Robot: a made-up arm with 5 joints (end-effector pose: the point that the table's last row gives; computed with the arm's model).
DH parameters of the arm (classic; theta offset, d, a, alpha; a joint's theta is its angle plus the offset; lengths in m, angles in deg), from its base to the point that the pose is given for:
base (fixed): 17.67 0 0.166 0
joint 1: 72.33 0.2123 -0.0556 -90
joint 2: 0 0.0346 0.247 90
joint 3: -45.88 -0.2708 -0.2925 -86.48
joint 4: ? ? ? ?
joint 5: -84.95 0.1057 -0.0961 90
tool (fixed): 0 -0.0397 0 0
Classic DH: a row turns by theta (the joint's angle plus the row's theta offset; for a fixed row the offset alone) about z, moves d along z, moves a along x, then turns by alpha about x.
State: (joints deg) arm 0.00 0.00 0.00 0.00 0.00
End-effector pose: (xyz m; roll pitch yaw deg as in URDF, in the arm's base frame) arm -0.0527 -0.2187 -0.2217 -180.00 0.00 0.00
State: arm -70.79 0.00 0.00 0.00 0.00
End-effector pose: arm -0.1653 0.1609 -0.2217 -180.00 0.00 -70.79
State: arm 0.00 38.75 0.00 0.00 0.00
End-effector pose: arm -0.0527 -0.4434 0.0075 141.25 0.00 0.00
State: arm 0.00 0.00 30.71 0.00 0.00
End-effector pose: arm 0.2072 -0.2442 -0.2217 -180.00 0.00 30.71
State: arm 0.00 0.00 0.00 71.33 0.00
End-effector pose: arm -0.0687 -0.2555 0.0264 117.19 45.06 -23.38
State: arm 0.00 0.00 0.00 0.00 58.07
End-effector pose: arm -0.0411 -0.2187 -0.3220 -180.00 -58.07 0.00
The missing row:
joint 4: -86.38 -0.211 -0.1907 135.77
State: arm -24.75 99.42 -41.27 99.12 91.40
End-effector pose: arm -0.4381 0.1314 0.2891 39.67 6.42 -33.78
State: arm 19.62 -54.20 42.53 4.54 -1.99
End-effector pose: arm 0.2459 0.2450 -0.2121 -139.82 -29.56 52.21
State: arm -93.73 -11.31 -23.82 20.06 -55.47
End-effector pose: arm 0.0491 0.3928 -0.1416 168.95 73.99 -124.58
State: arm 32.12 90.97 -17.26 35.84 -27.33
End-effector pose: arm 0.0522 -0.4271 0.3892 83.39 -25.21 -23.34
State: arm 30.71 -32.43 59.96 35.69 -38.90
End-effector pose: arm 0.4297 0.2051 -0.1038 169.24 35.86 83.81
